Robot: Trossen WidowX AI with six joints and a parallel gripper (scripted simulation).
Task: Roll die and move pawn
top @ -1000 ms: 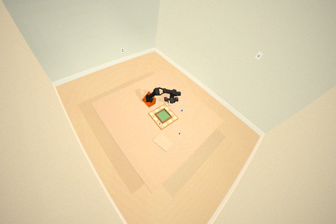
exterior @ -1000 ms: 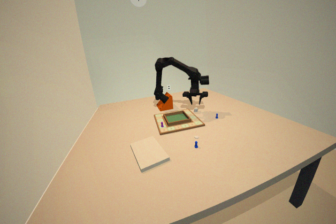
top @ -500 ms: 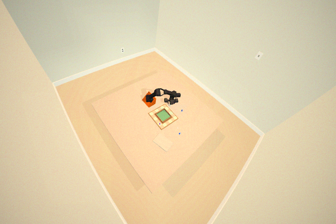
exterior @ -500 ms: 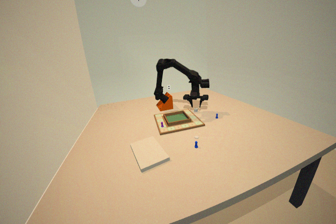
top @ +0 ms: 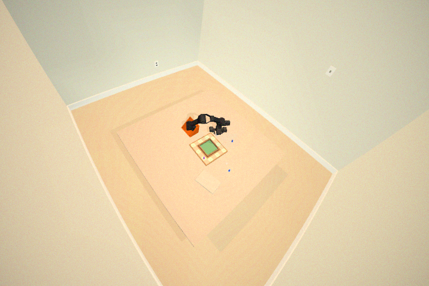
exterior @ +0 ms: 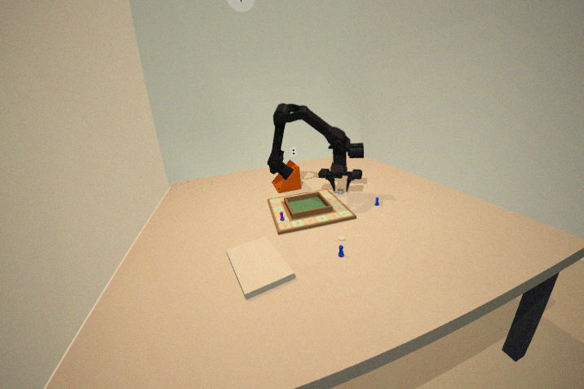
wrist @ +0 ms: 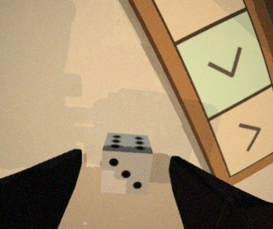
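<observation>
The white die is right at my gripper tip. The rest, counted from my gripper tip: green dice tray (190 mm to the right, 70 mm ahead); then white disc (310 mm ahead, 170 mm to the right, 10 mm below); then purple pawn (310 mm to the right, 130 mm ahead, 20 mm above).
</observation>
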